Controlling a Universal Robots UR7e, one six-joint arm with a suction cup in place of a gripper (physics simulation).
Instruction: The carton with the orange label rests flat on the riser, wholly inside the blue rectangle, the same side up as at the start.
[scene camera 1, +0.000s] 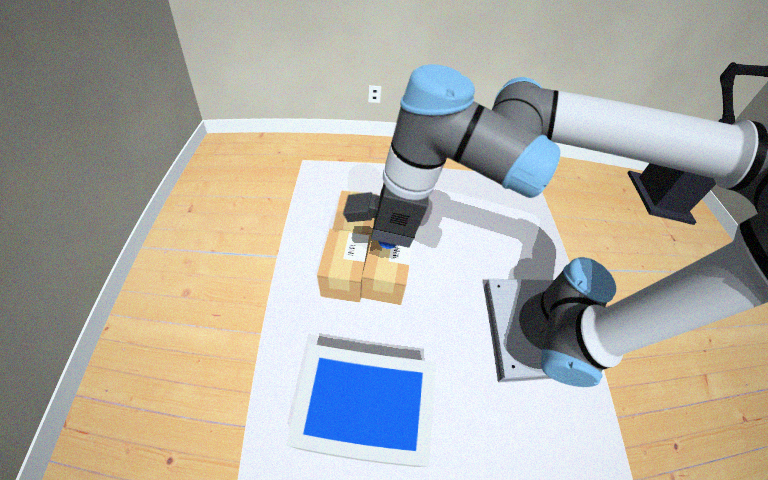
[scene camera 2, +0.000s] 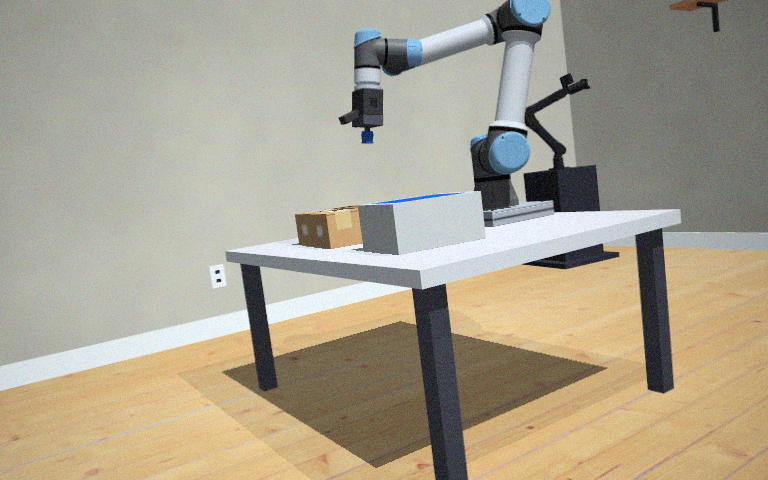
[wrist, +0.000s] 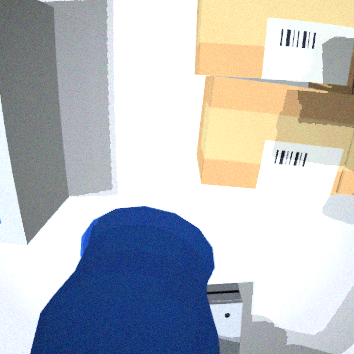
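Pixels of known places: end effector, tool point: (scene camera 2: 367, 143) (wrist: 145, 262); arm's base, origin of the base link: (scene camera 1: 545, 323) (scene camera 2: 495, 206).
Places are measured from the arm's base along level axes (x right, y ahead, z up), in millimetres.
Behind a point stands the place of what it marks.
The orange label does not show in any view; the back right of the carton group is hidden behind my gripper (scene camera 1: 387, 245) (scene camera 2: 367, 137) (wrist: 147, 240) in scene camera 1. My blue suction cup is off and bare, high above the cartons. A front left carton (scene camera 1: 339, 263) {z 57, x 56, y 529 mm} (wrist: 230, 25) {z 57, x 41, y 513 mm} and a front right carton (scene camera 1: 384, 271) {z 57, x 54, y 423 mm} (wrist: 235, 135) {z 57, x 55, y 420 mm} stand side by side, slightly askew, each with a white barcode label. The grey-white riser (scene camera 1: 362, 450) {z 75, x -338, y 412 mm} (scene camera 2: 436, 229) {z -1, x -353, y 435 mm} (wrist: 35, 100) {z 14, x -153, y 439 mm} carries the bare blue rectangle (scene camera 1: 362, 404) {z 75, x -255, y 425 mm} (scene camera 2: 421, 198) {z 74, x -267, y 417 mm} on its top.
Another carton (scene camera 1: 346, 210) stands behind the front left one. Part of a carton (wrist: 347, 181) {z 56, x 178, y 381 mm} shows at the right edge of the wrist view; which one I cannot tell. The arm's base plate (scene camera 1: 494, 333) {z -22, x -30, y 135 mm} (scene camera 2: 523, 213) {z -23, x -132, y -6 mm} is on the white table (scene camera 1: 453, 435) {z -45, x -278, y 222 mm} (scene camera 2: 322, 270) {z -70, x -197, y 681 mm}, right of the cartons.
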